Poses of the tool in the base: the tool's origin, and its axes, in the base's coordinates. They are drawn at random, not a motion.
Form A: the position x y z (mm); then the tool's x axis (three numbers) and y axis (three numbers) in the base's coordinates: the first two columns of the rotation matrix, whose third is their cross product.
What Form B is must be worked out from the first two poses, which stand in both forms.
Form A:
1: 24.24, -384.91, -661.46, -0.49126, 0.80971, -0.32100, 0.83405, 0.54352, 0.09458
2: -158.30, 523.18, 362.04, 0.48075, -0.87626, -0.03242, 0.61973, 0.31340, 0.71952
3: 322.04, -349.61, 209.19, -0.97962, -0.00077, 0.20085, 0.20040, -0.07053, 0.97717
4: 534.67, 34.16, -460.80, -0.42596, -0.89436, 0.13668, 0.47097, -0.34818, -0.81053
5: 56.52, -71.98, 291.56, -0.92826, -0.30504, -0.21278, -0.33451, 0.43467, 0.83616
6: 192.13, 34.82, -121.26, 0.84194, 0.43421, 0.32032, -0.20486, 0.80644, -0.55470
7: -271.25, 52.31, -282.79, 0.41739, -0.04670, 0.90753, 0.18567, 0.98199, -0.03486
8: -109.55, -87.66, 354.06, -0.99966, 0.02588, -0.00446, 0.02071, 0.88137, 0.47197
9: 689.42, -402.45, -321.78, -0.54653, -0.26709, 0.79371, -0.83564, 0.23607, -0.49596
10: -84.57, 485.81, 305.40, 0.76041, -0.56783, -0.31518, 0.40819, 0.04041, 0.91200
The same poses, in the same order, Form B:
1: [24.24, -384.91, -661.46], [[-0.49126, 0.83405, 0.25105], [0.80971, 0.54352, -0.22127], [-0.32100, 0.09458, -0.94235]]
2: [-158.30, 523.18, 362.04], [[0.48075, 0.61973, -0.62033], [-0.87626, 0.31340, -0.36600], [-0.03242, 0.71952, 0.69371]]
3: [322.04, -349.61, 209.19], [[-0.97962, 0.20040, 0.01341], [-0.00077, -0.07053, 0.99751], [0.20085, 0.97717, 0.06925]]
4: [534.67, 34.16, -460.80], [[-0.42596, 0.47097, 0.77249], [-0.89436, -0.34818, -0.28088], [0.13668, -0.81053, 0.56953]]
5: [56.52, -71.98, 291.56], [[-0.92826, -0.33451, -0.16257], [-0.30504, 0.43467, 0.84735], [-0.21278, 0.83616, -0.50553]]
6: [192.13, 34.82, -121.26], [[0.84194, -0.20486, -0.49918], [0.43421, 0.80644, 0.40140], [0.32032, -0.55470, 0.76793]]
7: [-271.25, 52.31, -282.79], [[0.41739, 0.18567, -0.88956], [-0.04670, 0.98199, 0.18305], [0.90753, -0.03486, 0.41854]]
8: [-109.55, -87.66, 354.06], [[-0.99966, 0.02071, 0.01615], [0.02588, 0.88137, 0.47172], [-0.00446, 0.47197, -0.88161]]
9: [689.42, -402.45, -321.78], [[-0.54653, -0.83564, -0.05491], [-0.26709, 0.23607, -0.93431], [0.79371, -0.49596, -0.35221]]
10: [-84.57, 485.81, 305.40], [[0.76041, 0.40819, -0.50512], [-0.56783, 0.04041, -0.82215], [-0.31518, 0.91200, 0.26251]]
